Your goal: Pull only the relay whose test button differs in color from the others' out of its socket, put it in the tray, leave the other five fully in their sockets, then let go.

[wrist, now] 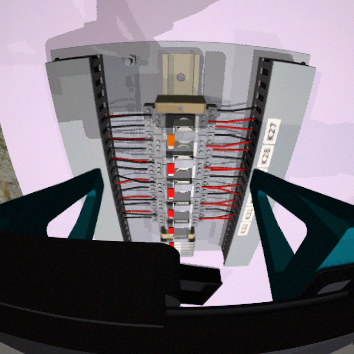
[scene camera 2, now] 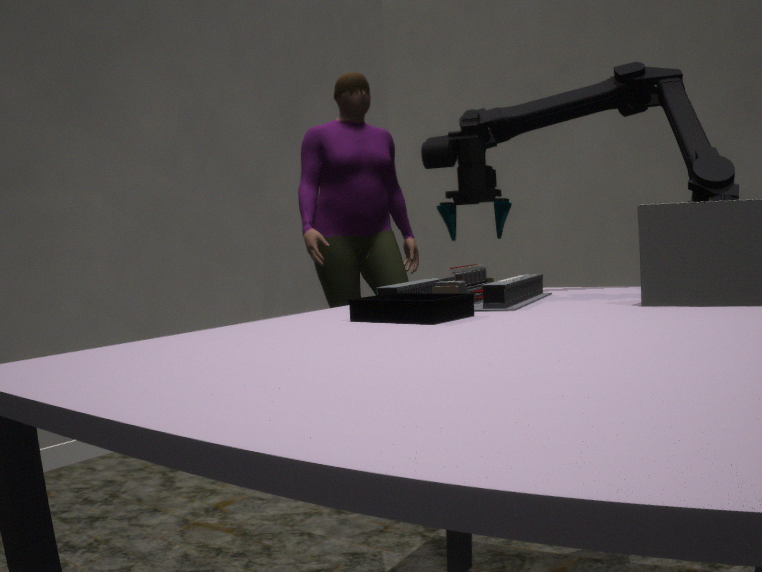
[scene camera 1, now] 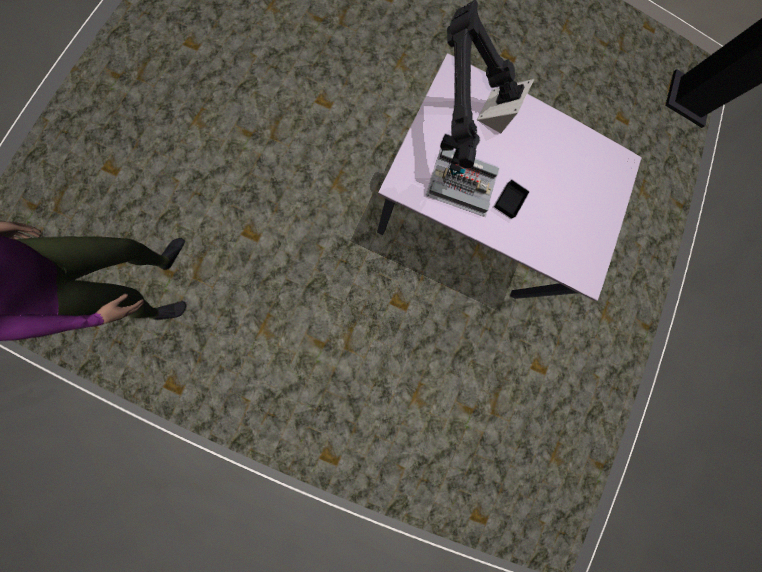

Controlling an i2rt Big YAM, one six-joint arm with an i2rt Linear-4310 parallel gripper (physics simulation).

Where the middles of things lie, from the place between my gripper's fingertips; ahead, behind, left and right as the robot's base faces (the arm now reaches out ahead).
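There is the grey panel (wrist: 227, 71), and my hand is 1 cm past it. My hand is also 8 cm to the right of the panel, and 12 cm above it.
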